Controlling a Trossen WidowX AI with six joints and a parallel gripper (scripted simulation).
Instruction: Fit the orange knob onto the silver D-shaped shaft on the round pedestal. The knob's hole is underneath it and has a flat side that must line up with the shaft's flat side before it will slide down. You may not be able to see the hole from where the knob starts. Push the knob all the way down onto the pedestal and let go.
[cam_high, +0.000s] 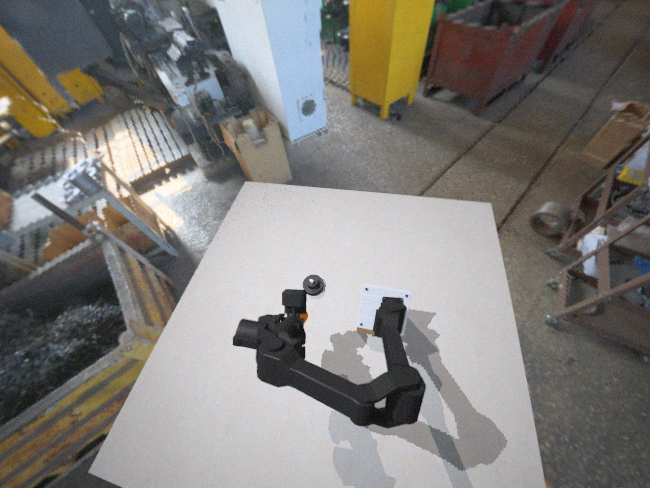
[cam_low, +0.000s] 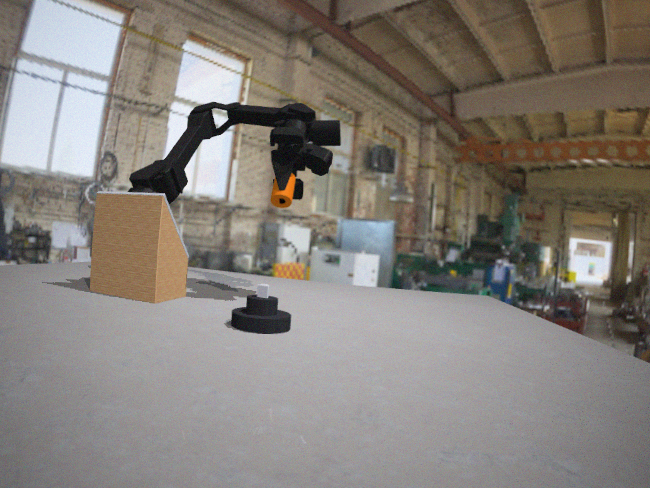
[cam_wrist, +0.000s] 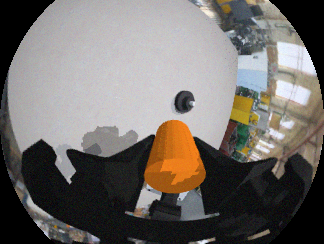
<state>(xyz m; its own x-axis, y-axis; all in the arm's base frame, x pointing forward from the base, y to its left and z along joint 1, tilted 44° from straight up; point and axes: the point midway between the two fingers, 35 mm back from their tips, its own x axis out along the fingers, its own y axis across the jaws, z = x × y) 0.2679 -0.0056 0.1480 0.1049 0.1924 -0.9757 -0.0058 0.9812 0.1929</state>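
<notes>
The orange knob is 30 mm above my gripper tip and 20 mm to the left of it. The rest, counted from my gripper tip: black round pedestal: 180 mm to the right, 170 mm below, 20 mm ahead.
</notes>
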